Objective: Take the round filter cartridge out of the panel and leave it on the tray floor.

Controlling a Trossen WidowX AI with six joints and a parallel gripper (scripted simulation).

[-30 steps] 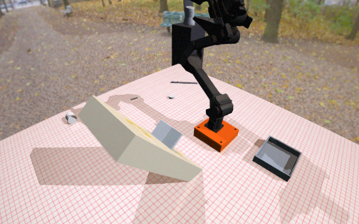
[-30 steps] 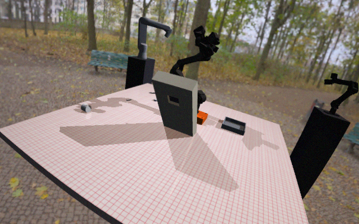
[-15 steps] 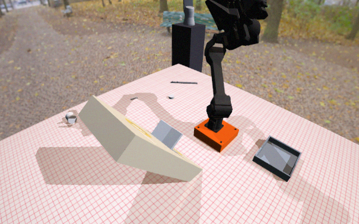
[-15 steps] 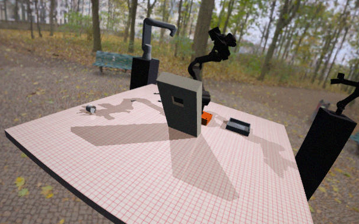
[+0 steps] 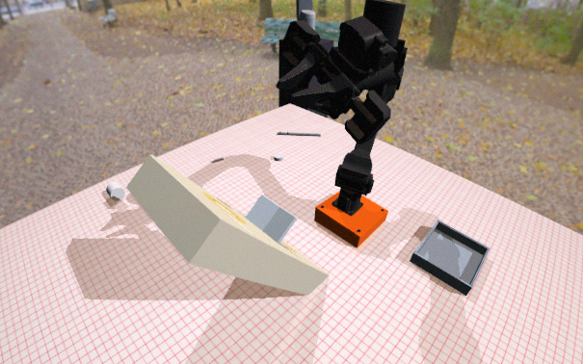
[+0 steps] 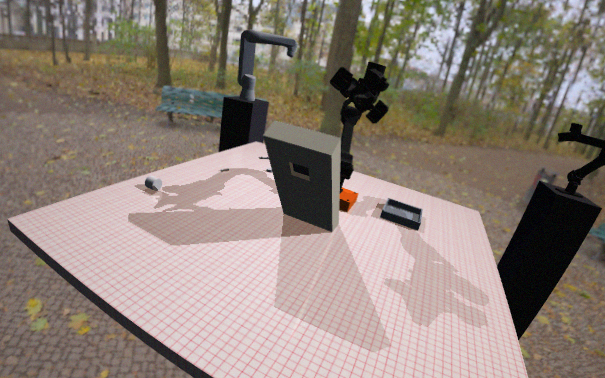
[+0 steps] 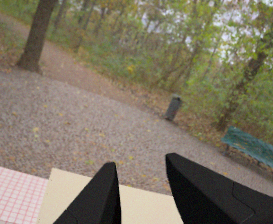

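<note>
Right now my gripper tip is 8 cm short of the white round filter cartridge, 6 cm to the left of it and 19 cm above it. From my gripper tip the other things lie so: cream service panel (3 cm ahead, 6 cm to the right, 26 cm below); then dark tray (34 cm behind, 25 cm to the left, 42 cm below).
</note>
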